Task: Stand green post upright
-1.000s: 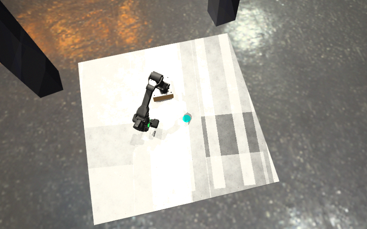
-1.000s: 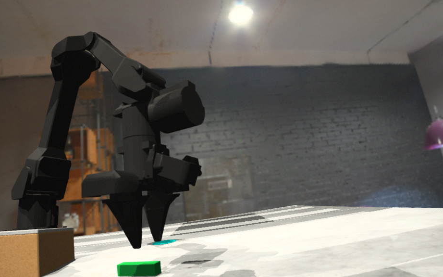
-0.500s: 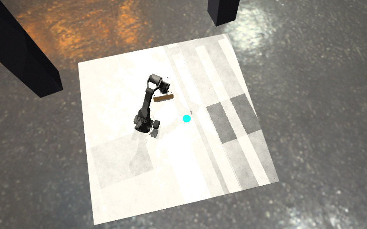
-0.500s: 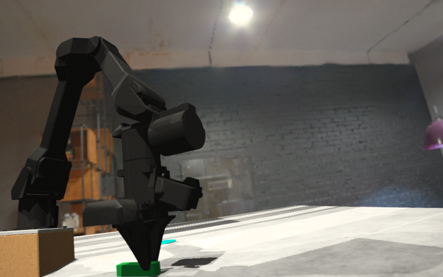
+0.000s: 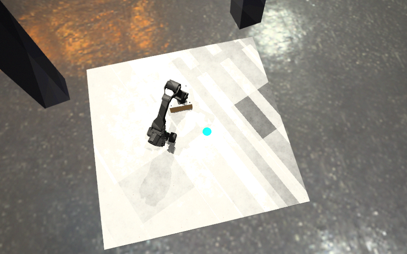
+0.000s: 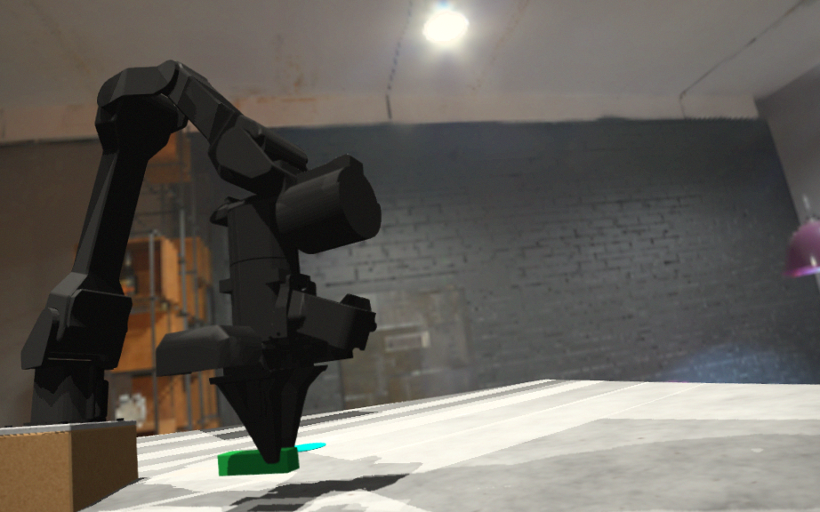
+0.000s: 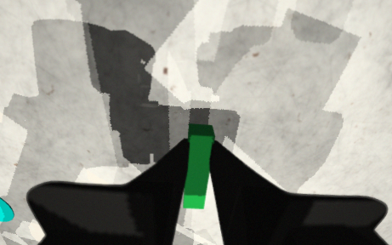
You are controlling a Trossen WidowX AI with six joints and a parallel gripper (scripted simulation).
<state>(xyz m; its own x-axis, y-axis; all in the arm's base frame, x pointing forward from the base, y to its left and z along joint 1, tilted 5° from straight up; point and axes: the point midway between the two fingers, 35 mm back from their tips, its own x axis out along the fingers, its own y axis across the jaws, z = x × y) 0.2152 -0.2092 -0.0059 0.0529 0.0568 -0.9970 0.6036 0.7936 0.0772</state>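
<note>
Now: the cyan circle 29 cm to the left of my gripper tip, 5 cm ahead of it and 3 cm below it. Also, from my gripper tip: green post (2 cm behind, 1 cm to the left).
</note>
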